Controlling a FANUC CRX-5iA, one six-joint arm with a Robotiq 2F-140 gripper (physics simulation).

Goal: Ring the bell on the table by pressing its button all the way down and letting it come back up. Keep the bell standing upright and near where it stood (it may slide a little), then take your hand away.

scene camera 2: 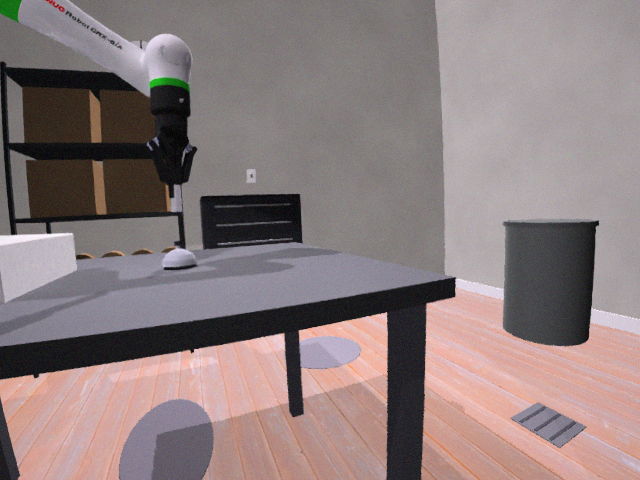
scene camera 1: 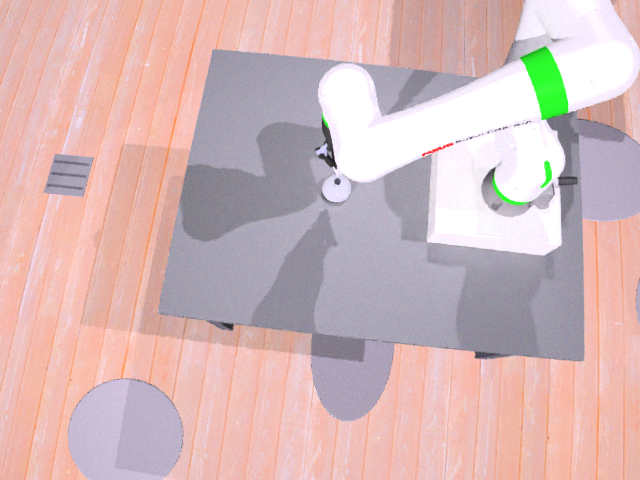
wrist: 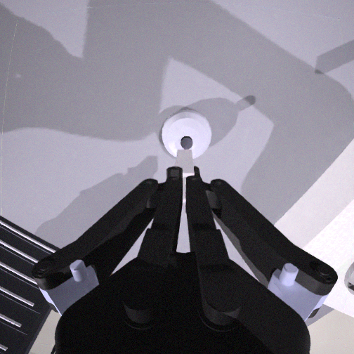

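Pixels of known places: gripper, fingertip midpoint: (scene camera 2: 176, 211) (scene camera 1: 337, 170); arm's base at its link origin: (scene camera 1: 507, 191).
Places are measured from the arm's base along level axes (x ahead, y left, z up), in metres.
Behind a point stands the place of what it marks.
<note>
The bell (scene camera 1: 336, 191) {z -0.064, x 0.466, y -0.041 m} (scene camera 2: 179, 259) {z -0.079, x 0.458, y -0.100 m} (wrist: 172, 131), a low white dome on a dark base, stands upright on the grey table (scene camera 1: 372, 289) {z -0.104, x 0.379, y 0.234 m} (scene camera 2: 320, 273) {z -0.104, x 0.685, y -0.367 m}. Its small dark button (scene camera 1: 337, 181) {z -0.038, x 0.463, y -0.060 m} (wrist: 186, 142) shows on top of the dome. My gripper (scene camera 1: 337, 171) {z 0.035, x 0.465, y -0.061 m} (scene camera 2: 176, 206) {z 0.035, x 0.465, y -0.061 m} (wrist: 184, 160) points straight down with its fingers shut and empty. In scene camera 2 the fingertips are well above the bell, with a clear gap. In the wrist view the pale tips overlap the dome's near edge, beside the button.
The white base block (scene camera 1: 439, 235) {z -0.033, x 0.196, y 0.108 m} (scene camera 2: 38, 258) {z -0.047, x 0.183, y -0.101 m} carries the arm on the table. In scene camera 2, a black shelf rack (scene camera 2: 6, 129) with brown boxes (scene camera 2: 61, 188) and a black slatted unit (scene camera 2: 251, 210) are behind the table. A dark bin (scene camera 2: 550, 284) is at the right.
</note>
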